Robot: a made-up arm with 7 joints. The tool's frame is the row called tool. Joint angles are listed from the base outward. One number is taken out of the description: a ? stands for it. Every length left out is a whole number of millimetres.
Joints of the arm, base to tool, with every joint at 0 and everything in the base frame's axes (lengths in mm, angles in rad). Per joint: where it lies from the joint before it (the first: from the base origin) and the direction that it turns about. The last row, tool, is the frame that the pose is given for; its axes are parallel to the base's.
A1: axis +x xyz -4 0 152
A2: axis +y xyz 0 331 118
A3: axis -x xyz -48 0 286
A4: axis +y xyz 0 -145 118
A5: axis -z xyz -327 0 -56
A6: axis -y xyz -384 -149 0
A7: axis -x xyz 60 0 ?
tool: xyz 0 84 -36
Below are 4 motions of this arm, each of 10 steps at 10 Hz.
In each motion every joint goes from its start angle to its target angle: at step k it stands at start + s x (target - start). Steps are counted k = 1, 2, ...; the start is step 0. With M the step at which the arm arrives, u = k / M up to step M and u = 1 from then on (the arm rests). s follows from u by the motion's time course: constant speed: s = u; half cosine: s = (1 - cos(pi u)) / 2; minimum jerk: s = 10 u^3 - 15 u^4 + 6 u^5.
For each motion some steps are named. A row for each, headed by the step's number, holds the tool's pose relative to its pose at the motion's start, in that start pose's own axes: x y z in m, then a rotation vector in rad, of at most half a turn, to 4 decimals.
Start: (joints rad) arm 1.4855 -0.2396 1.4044 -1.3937 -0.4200 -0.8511 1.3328
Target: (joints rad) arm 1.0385 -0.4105 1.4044 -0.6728 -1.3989 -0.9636 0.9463
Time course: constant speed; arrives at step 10
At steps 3, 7, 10:
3: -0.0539 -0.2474 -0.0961 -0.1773 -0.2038 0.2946
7: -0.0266 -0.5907 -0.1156 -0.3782 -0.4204 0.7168
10: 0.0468 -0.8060 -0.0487 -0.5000 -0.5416 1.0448

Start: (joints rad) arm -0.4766 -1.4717 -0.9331 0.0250 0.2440 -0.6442 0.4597
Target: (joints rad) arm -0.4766 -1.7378 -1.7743 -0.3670 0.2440 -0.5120 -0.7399
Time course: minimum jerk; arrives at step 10
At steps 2, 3, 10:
2: 0.0228 0.0073 -0.0153 0.1054 -0.0421 0.0285
3: 0.0625 0.0226 -0.0387 0.2987 -0.1111 0.0868
10: 0.2625 0.1755 -0.0908 1.8750 -0.2664 0.7615

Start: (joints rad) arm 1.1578 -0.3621 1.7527 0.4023 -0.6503 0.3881 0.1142
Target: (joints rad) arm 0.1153 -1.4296 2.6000 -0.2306 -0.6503 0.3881 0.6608
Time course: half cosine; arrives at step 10
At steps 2, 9, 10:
2: 0.0033 0.1515 0.0324 -0.2461 0.0256 -0.0947
9: 0.3411 1.0881 -0.4536 -2.3090 0.6830 -0.7604
10: 0.3543 1.0981 -0.4779 -2.3523 0.7153 -0.7780

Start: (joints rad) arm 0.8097 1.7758 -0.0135 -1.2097 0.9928 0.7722 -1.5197
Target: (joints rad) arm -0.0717 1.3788 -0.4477 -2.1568 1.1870 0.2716 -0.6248
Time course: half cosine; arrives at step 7
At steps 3, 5, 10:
3: -0.2457 -0.2863 -0.2598 -0.2976 -0.5310 0.2256
5: -0.1702 -0.6850 -0.4915 -0.3421 -1.0291 0.4182
10: -0.0395 -0.8180 -0.5555 -0.2794 -1.1891 0.4987

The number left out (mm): -69
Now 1 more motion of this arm.
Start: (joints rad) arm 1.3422 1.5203 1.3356 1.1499 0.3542 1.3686 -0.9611
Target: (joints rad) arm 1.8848 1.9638 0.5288 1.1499 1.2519 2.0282 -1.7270
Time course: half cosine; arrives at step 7
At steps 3, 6, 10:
3: -0.0866 -0.2010 0.0377 0.3199 -0.1689 0.3821
6: -0.0926 -0.4258 -0.0138 0.6979 -0.1450 0.9871
10: -0.0881 -0.4389 -0.0229 0.7241 -0.1262 1.0417

